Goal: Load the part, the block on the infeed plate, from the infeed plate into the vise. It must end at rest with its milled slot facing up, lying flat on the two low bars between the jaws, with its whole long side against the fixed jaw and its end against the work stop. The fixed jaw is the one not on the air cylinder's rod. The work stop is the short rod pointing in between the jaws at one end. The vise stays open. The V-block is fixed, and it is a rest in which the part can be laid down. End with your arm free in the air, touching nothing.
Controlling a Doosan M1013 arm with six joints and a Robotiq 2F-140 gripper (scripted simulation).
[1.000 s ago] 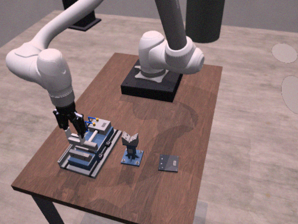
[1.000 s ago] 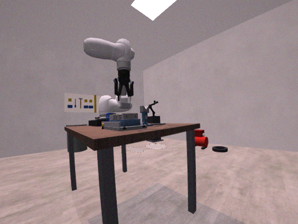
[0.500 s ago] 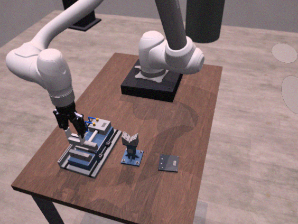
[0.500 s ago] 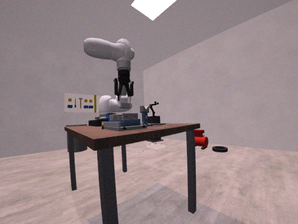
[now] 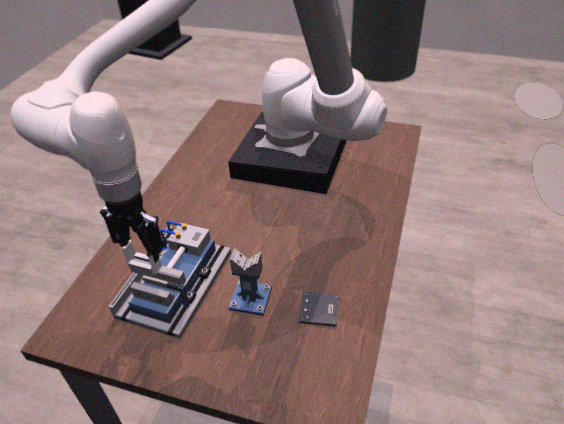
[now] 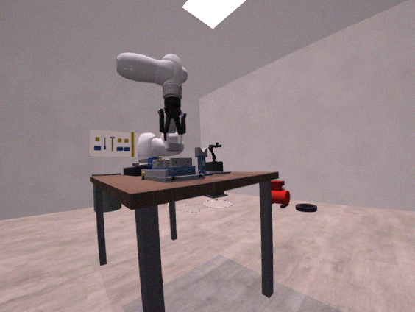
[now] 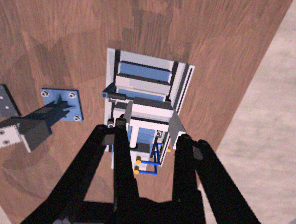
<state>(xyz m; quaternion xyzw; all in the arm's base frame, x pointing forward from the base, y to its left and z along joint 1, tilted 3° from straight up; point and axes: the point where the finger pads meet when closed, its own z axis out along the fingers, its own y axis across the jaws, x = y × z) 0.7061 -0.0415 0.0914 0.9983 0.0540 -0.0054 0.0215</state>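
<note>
Right now my hand is 2 cm above the part. The rest, counted from my hand: fixed jaw: 9 cm below, 3 cm ahead, 2 cm to the left; then work stop: 8 cm below, 7 cm to the left, 1 cm behind; then moving jaw: 9 cm below, 4 cm behind, 2 cm to the left.
</note>
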